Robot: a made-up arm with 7 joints. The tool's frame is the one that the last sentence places.
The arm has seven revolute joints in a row. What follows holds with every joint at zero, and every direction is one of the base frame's. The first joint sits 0.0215 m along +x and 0.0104 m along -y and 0.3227 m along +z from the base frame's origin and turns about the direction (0, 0.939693, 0.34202). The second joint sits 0.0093 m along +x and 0.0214 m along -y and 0.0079 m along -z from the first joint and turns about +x. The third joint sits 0.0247 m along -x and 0.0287 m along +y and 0.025 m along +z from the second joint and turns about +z. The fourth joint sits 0.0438 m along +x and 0.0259 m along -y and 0.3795 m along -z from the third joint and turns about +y. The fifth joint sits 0.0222 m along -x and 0.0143 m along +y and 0.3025 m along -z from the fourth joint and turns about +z. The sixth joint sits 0.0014 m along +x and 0.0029 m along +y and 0.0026 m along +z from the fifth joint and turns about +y. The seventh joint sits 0.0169 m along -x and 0.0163 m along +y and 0.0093 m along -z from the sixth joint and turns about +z. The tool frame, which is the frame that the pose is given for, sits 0.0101 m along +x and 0.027 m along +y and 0.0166 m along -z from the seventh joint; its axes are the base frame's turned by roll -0.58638, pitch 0.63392 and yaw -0.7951 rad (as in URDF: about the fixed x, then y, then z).
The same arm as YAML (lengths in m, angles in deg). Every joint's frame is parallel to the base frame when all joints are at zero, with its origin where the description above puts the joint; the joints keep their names.
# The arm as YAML. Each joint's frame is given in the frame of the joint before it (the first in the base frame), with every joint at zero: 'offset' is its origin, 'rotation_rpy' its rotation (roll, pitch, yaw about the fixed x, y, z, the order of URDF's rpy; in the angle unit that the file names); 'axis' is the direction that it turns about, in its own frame. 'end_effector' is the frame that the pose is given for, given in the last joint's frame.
length_unit: m
angle_unit: deg
chain:
  - id: joint 1
    offset: [0.0215, -0.0104, 0.3227]
    rotation_rpy: [0.0, 0.0, 0.0]
    axis: [0.0, 0.9397, 0.342]
  - id: joint 2
    offset: [0.0093, -0.0214, -0.0079]
    rotation_rpy: [0.0, 0.0, 0.0]
    axis: [1.0, 0.0, 0.0]
  - id: joint 3
    offset: [-0.0247, 0.0287, 0.025]
    rotation_rpy: [0.0, 0.0, 0.0]
    axis: [0.0, 0.0, 1.0]
  - id: joint 4
    offset: [0.0438, -0.0259, -0.3795]
    rotation_rpy: [0.0, 0.0, 0.0]
    axis: [0.0, 1.0, 0.0]
  - id: joint 5
    offset: [-0.0222, 0.0143, -0.3025]
    rotation_rpy: [0.0, 0.0, 0.0]
    axis: [0.0, 0.0, 1.0]
  - id: joint 6
    offset: [0.0014, 0.0029, 0.0026]
    rotation_rpy: [0.0, 0.0, 0.0]
    axis: [0.0, 1.0, 0.0]
  - id: joint 7
    offset: [-0.0169, 0.0163, -0.0093]
    rotation_rpy: [0.0, 0.0, 0.0]
    axis: [0.0, 0.0, 1.0]
end_effector:
  offset: [0.0101, 0.027, -0.0166]
  rotation_rpy: [-33.6, 36.32, -45.56]

